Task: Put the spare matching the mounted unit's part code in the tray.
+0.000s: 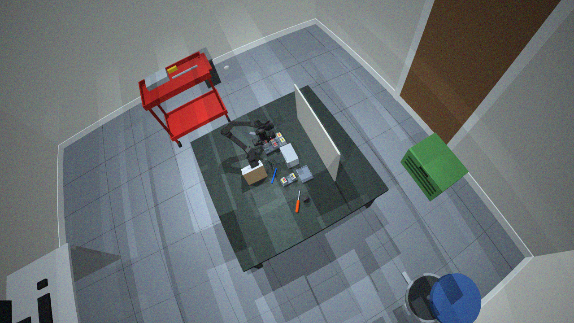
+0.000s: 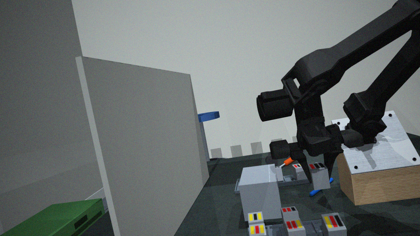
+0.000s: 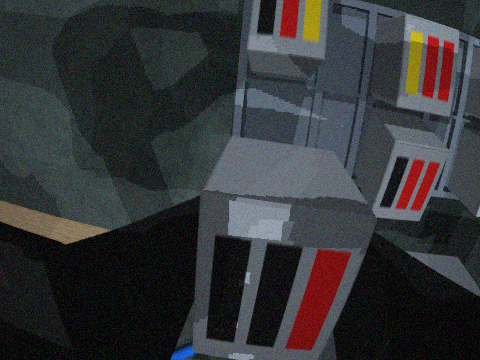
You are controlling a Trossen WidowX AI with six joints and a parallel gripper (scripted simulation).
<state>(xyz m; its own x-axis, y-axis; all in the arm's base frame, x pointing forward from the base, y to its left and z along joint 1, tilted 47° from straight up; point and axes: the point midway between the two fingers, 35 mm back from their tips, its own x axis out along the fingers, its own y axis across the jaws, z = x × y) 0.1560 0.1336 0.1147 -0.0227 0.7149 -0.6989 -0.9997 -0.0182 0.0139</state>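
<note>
My gripper tip is 35 cm to the left of the flat grey tray, 18 cm short of it and 11 cm above it. The rest, counted from my gripper tip: grey spare 2 cm above; then grey mounted unit 15 cm to the right, 14 cm ahead, 6 cm below; then blue pen 24 cm to the right, 11 cm below, 5 cm behind.
</note>
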